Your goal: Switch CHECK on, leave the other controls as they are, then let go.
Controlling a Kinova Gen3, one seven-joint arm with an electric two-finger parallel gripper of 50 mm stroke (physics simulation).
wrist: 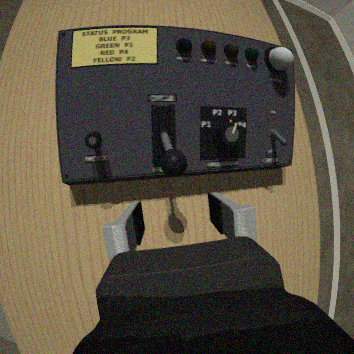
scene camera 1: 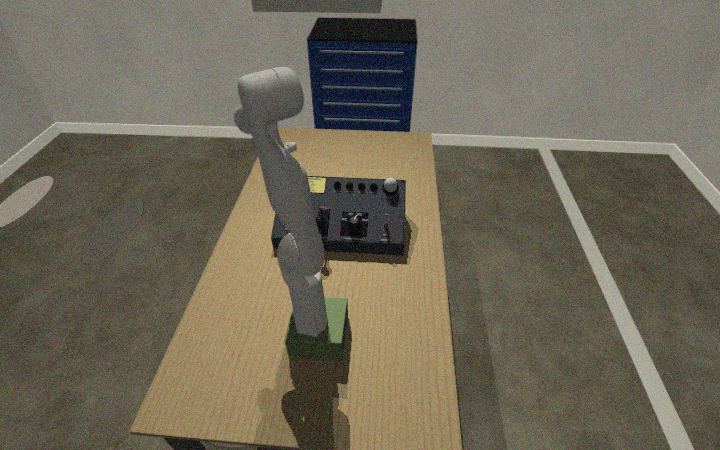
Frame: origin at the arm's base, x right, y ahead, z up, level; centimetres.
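Where they show: gripper, fingertip midpoint: (wrist: 175, 211); arm's base, origin of the base link: (scene camera 1: 312, 322).
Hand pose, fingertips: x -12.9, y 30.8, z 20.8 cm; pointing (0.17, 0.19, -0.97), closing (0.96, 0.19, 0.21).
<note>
Things, the pixels of their top centre, and the offset from my fingertips. "spot": a spot on its surface instead.
- CHECK switch, surface spot: (wrist: 279, 138) spot: dx +25.3, dy +15.2, dz -18.7 cm
- ball-tipped CYCLE lever, middle of its top: (wrist: 176, 160) (scene camera 1: 319, 218) dx +2.9, dy +6.9, dz -13.8 cm
- program dial, middle of its top: (wrist: 233, 129) (scene camera 1: 354, 217) dx +13.7, dy +14.6, dz -17.6 cm
- ringed MODE control, middle of its top: (wrist: 91, 132) dx -9.9, dy +10.5, dz -16.9 cm
- white ball knob, surface spot: (wrist: 281, 58) (scene camera 1: 386, 183) spot: dx +22.5, dy +30.0, dz -11.6 cm
The control panel (scene camera 1: 350, 198) (wrist: 115, 115) lies on the table. The CHECK switch (scene camera 1: 386, 231) (wrist: 279, 138) is a small toggle at the panel's right, near its front edge. In the wrist view its lever slants down to the right, away from the small mark above it; the labels there are blurred. My gripper (wrist: 175, 211) is open and empty. In the wrist view its fingers appear below the panel's front edge, left of the CHECK switch and apart from it. The arm hides the gripper in the scene view.
The ball-tipped CYCLE lever (wrist: 174, 161) and the program dial (scene camera 1: 354, 218) (wrist: 232, 133) stand left of CHECK. The ringed MODE control (wrist: 93, 140) is at the far left. A white ball knob (scene camera 1: 390, 185) (wrist: 281, 58) and several dark lamps are at the back.
</note>
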